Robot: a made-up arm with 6 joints.
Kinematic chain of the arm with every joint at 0, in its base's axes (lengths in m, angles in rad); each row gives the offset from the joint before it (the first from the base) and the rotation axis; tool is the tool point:
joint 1: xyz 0 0 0.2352 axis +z
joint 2: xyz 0 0.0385 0 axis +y
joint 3: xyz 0 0 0.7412 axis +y
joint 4: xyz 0 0 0.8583 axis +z
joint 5: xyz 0 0 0 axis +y
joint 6: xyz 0 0 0.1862 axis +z
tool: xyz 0 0 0
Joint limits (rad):
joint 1: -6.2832..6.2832
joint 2: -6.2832..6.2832
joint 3: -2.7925..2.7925
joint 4: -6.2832..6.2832
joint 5: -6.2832..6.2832
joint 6: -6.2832..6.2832
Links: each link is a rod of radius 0.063 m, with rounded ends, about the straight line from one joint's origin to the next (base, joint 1, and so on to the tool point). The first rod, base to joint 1, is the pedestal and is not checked.
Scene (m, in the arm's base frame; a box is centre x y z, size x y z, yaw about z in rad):
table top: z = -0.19
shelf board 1: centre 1.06 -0 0.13 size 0.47 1.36 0.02 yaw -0.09
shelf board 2: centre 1.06 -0 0.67 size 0.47 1.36 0.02 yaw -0.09
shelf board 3: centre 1.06 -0 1.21 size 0.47 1.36 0.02 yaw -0.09
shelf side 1: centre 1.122 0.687 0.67 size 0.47 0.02 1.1 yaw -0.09
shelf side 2: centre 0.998 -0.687 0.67 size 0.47 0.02 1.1 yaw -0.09
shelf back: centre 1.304 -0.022 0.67 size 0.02 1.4 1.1 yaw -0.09
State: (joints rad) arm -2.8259 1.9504 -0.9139 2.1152 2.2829 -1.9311
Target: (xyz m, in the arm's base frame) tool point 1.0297 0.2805 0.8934
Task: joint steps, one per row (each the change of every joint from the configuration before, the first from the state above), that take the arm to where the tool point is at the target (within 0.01 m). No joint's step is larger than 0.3 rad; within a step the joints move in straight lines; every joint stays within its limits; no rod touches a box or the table.
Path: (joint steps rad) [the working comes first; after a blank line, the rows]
Joints at the target: -2.6986 -0.3098 -1.1925 2.1788 1.7814 -1.9311
Straight joint move there: touches shelf board 3.

1: 0.0519 -0.2631 -0.1031 0.0260 -0.0420 0.0000
2: 0.0518 -0.2630 -0.1032 0.0261 -0.0420 0.0000
3: 0.0519 -0.2631 -0.1031 0.0260 -0.0420 0.0000
4: 0.0518 -0.2630 -0.1032 0.0260 -0.0420 0.0000
5: 0.0519 -0.2631 -0.1031 0.0260 -0.0420 0.0000
6: 0.0519 -0.2630 -0.1032 0.0261 -0.0420 0.0000
7: 0.0518 -0.2631 -0.1031 0.0260 -0.0420 0.0000
8: -0.1178 -0.2094 0.2217 -0.0593 -0.1037 0.0000
9: -0.1179 -0.2094 0.2217 -0.0593 -0.1038 0.0000

